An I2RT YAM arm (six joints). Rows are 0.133 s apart.
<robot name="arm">
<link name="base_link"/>
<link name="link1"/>
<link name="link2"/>
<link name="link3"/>
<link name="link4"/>
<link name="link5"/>
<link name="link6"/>
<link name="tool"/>
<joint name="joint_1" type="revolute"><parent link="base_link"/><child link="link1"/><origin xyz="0 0 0.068" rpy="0 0 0"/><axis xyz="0 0 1"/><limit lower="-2.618" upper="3.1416"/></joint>
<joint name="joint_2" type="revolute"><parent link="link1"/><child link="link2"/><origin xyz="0.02 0.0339 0.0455" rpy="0 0 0"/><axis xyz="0 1 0"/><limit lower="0" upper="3.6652"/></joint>
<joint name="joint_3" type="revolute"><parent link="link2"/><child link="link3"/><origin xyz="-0.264 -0.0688 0" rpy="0 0 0"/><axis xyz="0 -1 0"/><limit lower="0" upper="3.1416"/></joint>
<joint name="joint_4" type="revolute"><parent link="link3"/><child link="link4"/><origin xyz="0.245 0.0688 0.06" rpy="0 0 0"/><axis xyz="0 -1 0"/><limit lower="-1.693" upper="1.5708"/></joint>
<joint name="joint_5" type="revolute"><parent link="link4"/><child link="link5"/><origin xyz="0.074 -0.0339 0.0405" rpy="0 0 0"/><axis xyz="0 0 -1"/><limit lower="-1.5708" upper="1.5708"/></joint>
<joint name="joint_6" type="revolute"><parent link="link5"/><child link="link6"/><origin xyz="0.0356 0 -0.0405" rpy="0 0 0"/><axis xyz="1 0 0"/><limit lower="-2.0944" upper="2.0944"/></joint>
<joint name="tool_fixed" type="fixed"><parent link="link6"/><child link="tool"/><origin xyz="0 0 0" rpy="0 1.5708 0"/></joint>
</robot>
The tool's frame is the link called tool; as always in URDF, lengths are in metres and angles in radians.
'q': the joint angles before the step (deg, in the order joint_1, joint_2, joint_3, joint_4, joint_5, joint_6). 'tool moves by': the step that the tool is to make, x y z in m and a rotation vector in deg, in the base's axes. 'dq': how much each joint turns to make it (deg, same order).
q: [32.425 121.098 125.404 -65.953 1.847 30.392]
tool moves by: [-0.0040 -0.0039 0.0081 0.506 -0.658 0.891]
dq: [-0.196 -1.390 -0.412 -0.127 -0.590 -0.916]
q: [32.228 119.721 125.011 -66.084 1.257 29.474]
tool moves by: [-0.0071 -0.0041 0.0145 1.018 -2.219 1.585]
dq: [-0.001 -2.411 -0.761 0.797 -0.526 -1.531]
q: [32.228 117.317 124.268 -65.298 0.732 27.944]
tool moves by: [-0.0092 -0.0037 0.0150 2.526 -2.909 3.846]
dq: [0.022 -3.403 -2.376 2.754 -2.601 -2.864]
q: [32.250 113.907 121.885 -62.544 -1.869 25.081]
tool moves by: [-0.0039 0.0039 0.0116 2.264 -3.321 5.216]
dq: [0.478 -1.140 0.094 2.569 -2.974 -3.696]
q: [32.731 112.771 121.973 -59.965 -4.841 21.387]
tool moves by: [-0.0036 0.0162 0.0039 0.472 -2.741 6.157]
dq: [1.922 1.036 1.792 1.387 -1.881 -3.979]
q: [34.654 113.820 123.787 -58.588 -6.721 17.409]
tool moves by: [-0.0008 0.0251 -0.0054 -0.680 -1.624 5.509]
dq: [2.663 3.320 3.437 0.408 -0.767 -3.151]
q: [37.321 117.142 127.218 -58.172 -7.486 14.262]
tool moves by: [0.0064 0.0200 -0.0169 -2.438 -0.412 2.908]
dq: [1.550 4.317 3.018 -0.187 0.742 -2.472]
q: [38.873 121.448 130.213 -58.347 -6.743 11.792]
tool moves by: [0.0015 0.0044 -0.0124 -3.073 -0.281 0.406]
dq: [0.459 0.915 -0.989 0.024 2.011 -1.596]
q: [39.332 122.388 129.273 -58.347 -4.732 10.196]
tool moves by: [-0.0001 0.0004 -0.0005 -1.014 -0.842 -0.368]
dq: [0.149 0.007 -0.093 0.077 1.353 -0.418]
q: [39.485 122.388 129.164 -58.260 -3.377 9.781]
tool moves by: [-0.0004 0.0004 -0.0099 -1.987 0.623 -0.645]
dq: [0.176 -0.069 -1.997 0.180 1.400 -0.043]
